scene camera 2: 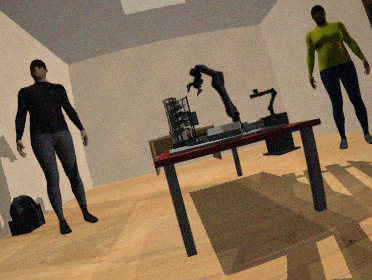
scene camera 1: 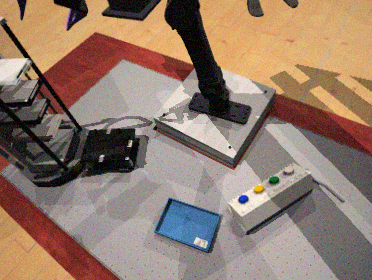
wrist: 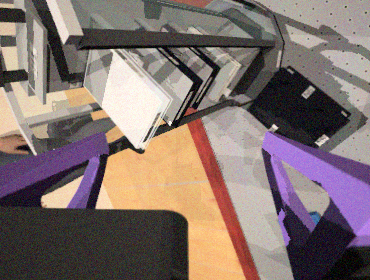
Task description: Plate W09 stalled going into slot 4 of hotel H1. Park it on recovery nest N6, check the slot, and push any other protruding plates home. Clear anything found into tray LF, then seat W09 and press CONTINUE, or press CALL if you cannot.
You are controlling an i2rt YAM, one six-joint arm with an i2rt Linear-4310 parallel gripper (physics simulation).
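Seen in the pictures: gripper, fingertip midpoint: (scene camera 2: 192,94) (scene camera 1: 45,24) (wrist: 185,140); arm's base, link origin: (scene camera 1: 219,108).
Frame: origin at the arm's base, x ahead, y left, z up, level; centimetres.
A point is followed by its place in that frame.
Observation:
Hotel H1 (scene camera 1: 41,75) @[x 22.5, y -43.1, z 23.5 cm] (scene camera 2: 172,122) @[x 42.0, y -40.8, z 17.7 cm] (wrist: 175,39) @[x 21.9, y -43.4, z 29.5 cm] is a dark-framed rack at the table's left. A white plate (scene camera 1: 12,70) @[x 29.8, y -39.1, z 32.4 cm] (wrist: 132,100) @[x 28.8, y -40.8, z 32.4 cm] sticks out furthest from it; its label is unreadable. Dark-edged plates (wrist: 185,87) @[x 26.9, y -40.2, z 25.4 cm] and a paler plate (wrist: 230,67) @[x 26.9, y -42.1, z 11.2 cm] sit beyond it in the wrist view. My gripper (scene camera 1: 46,22) @[x 19.0, y -33.9, z 38.1 cm] (scene camera 2: 194,93) @[x 19.0, y -33.9, z 38.1 cm] (wrist: 185,140) @[x 19.0, y -33.9, z 38.1 cm] is open and empty, apart from the plates, above the table. Black nest N6 (scene camera 1: 110,147) @[x 26.0, y -27.1, z 0.1 cm] (wrist: 300,105) @[x 22.9, y -29.9, z 0.1 cm] stands beside the hotel, with no plate visible on it. Blue tray LF (scene camera 1: 187,222) @[x 37.2, y 4.3, z -5.7 cm] looks empty. The slot's inside is hidden.
A white button box (scene camera 1: 270,205) @[x 27.0, y 23.7, z 0.7 cm] with blue, yellow, green and white buttons stands right of the tray. The arm's base plate (scene camera 1: 200,131) @[x 10.4, y -2.5, z -0.5 cm] lies behind them. A cable (scene camera 1: 120,120) @[x 11.8, y -34.7, z -5.9 cm] runs from the hotel towards the base. Two people (scene camera 2: 47,110) (scene camera 2: 332,55) stand away from the table.

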